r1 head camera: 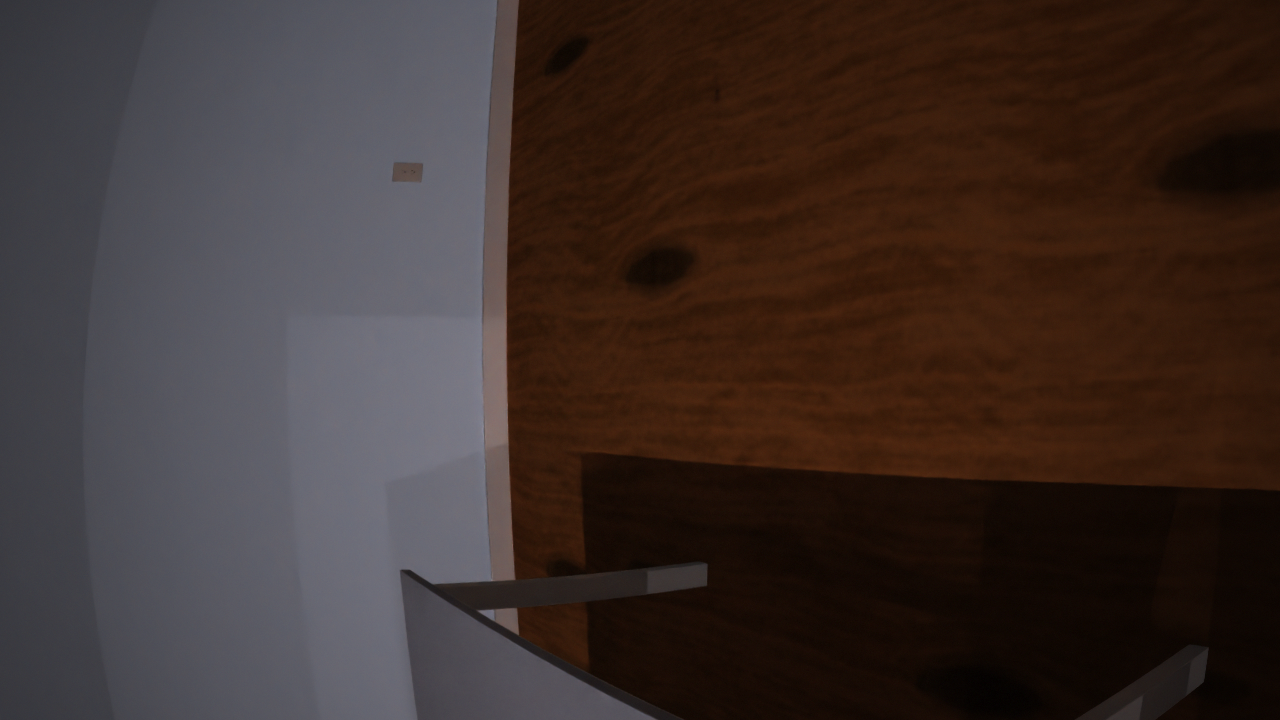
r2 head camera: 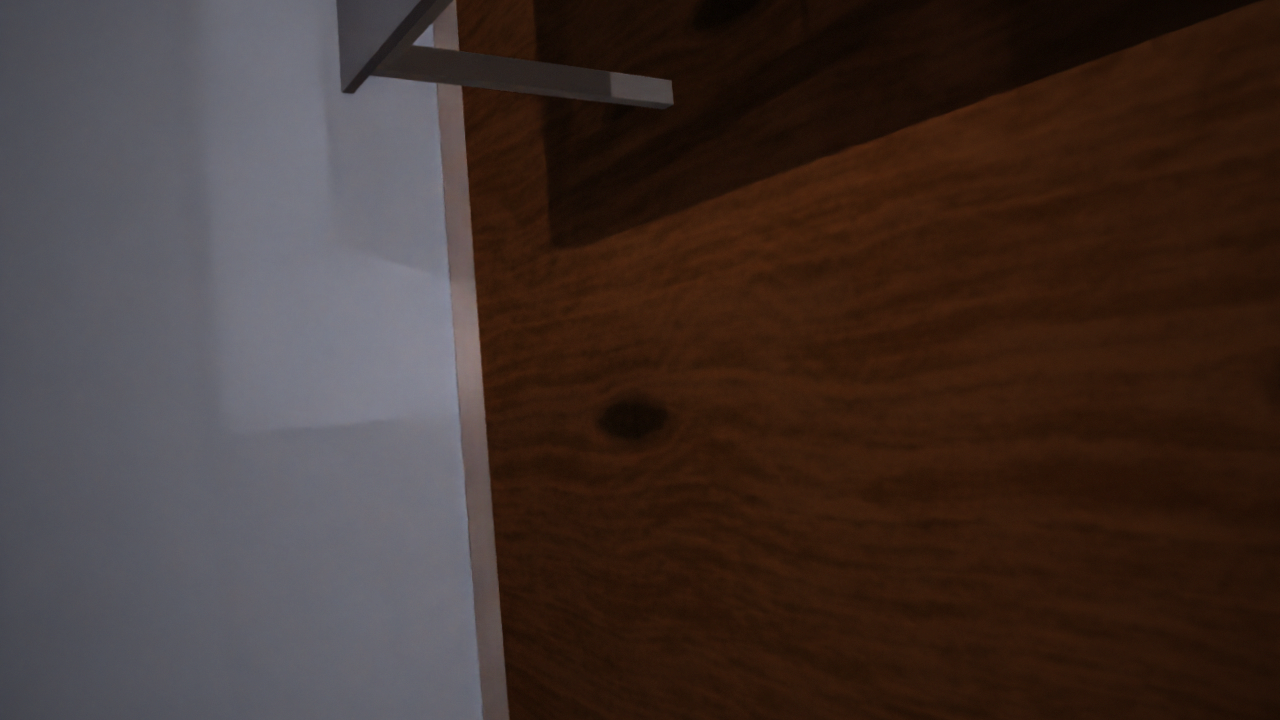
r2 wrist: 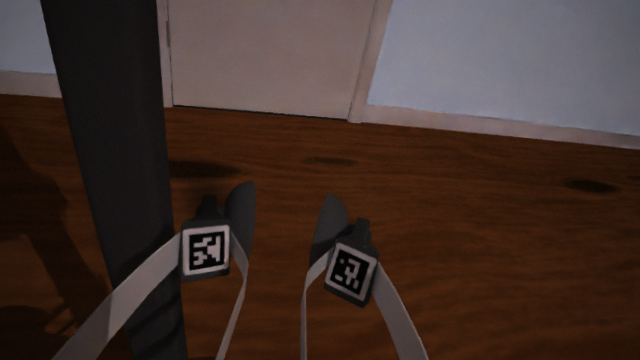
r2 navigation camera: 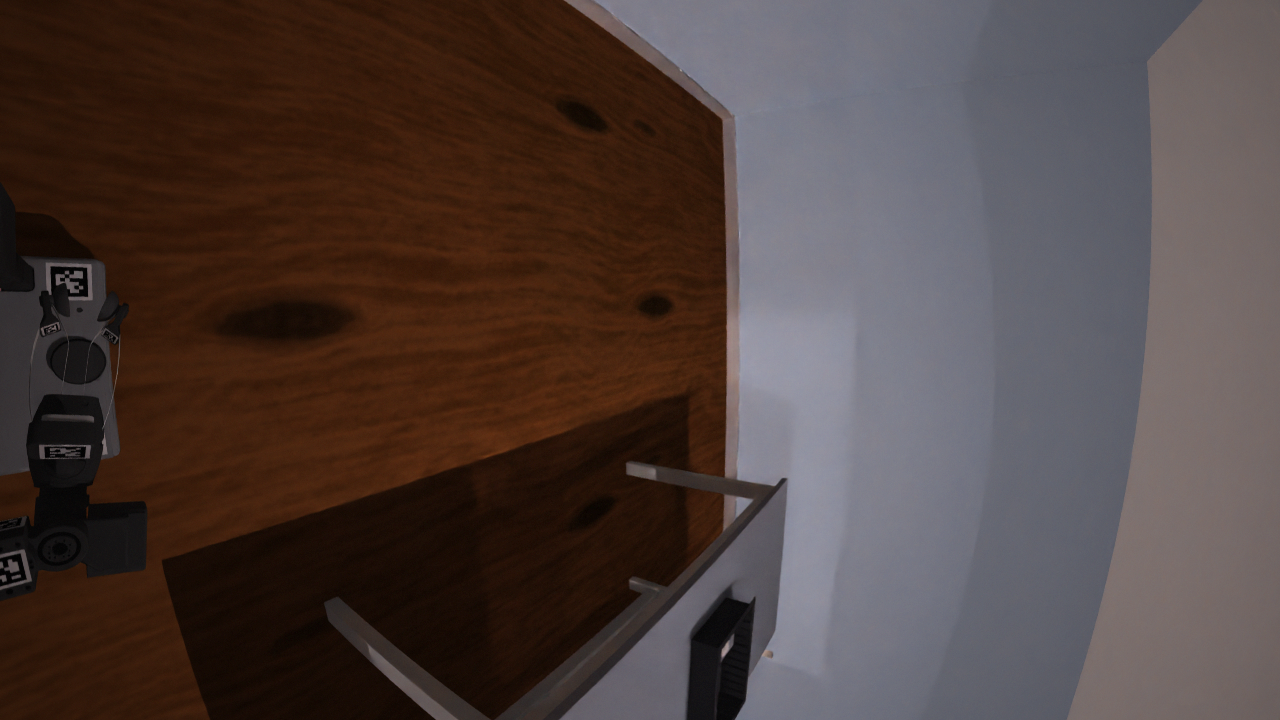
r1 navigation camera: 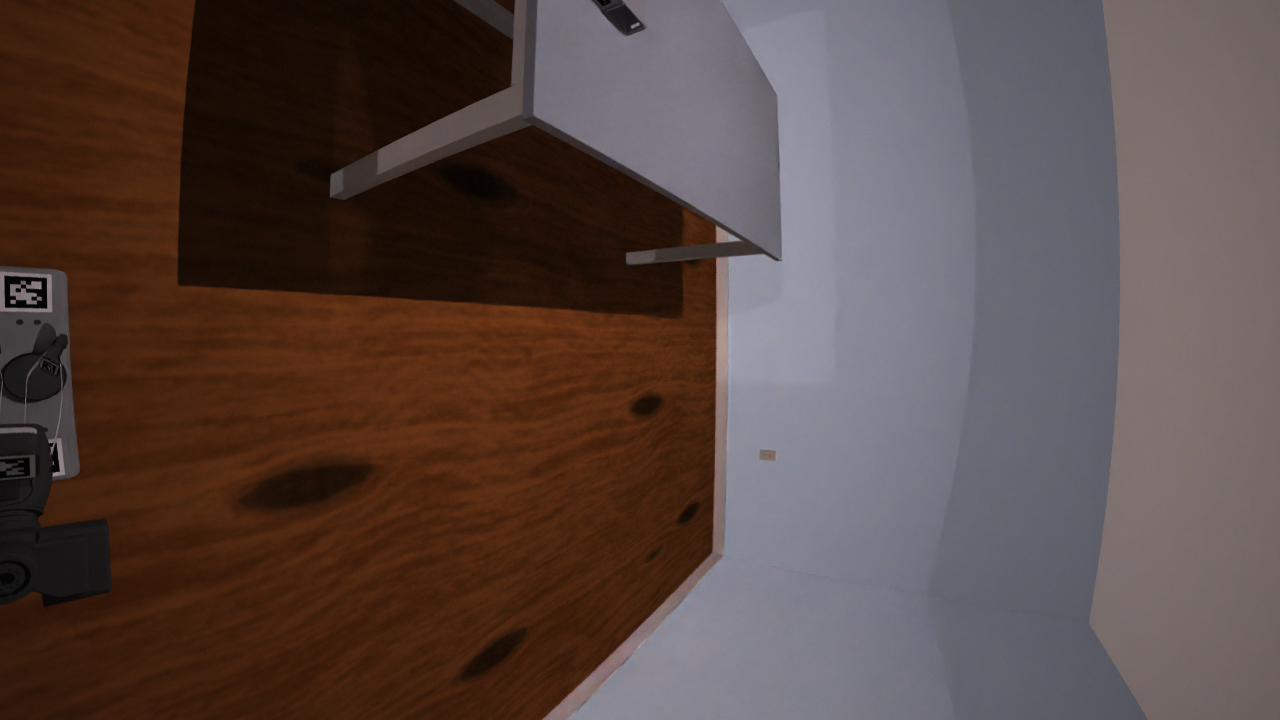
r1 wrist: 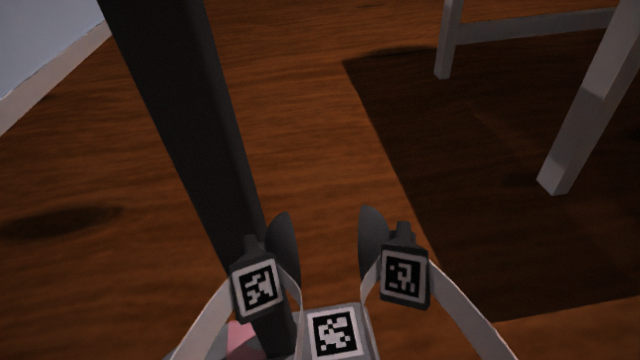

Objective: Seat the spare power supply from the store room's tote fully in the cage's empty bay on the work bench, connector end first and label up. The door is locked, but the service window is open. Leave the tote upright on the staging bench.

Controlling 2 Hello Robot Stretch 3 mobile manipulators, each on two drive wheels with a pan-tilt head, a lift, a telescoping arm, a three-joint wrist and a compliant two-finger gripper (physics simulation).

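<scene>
The work bench (r1 head camera: 483, 658) (r1 navigation camera: 653, 116) shows in part in r1's head and navigation views. A dark front piece of the cage (r1 navigation camera: 620, 15) shows at the top edge of the navigation view; its bay is out of view. The staging bench (r2 navigation camera: 626, 667) (r2 head camera: 365, 44) bears the black tote (r2 navigation camera: 704, 671), cut off by the lower edge of r2's navigation view. A pale patch shows in the tote; I cannot tell if it is the power supply. r1's gripper (r1 wrist: 328, 242) is open and empty over its base. r2's gripper (r2 wrist: 286, 220) (r2 navigation camera: 86, 302) is open and empty, also over its base.
r1's dark mast (r1 wrist: 185, 125) and r2's dark mast (r2 wrist: 115, 125) stand beside their grippers. A closed door (r2 wrist: 265, 55) is beyond r2's gripper. The benches' legs (r1 navigation camera: 429, 138) (r2 navigation camera: 393, 658) reach down to the wooden floor. A wall outlet (r1 head camera: 407, 171) (r1 navigation camera: 767, 454) shows near the work bench.
</scene>
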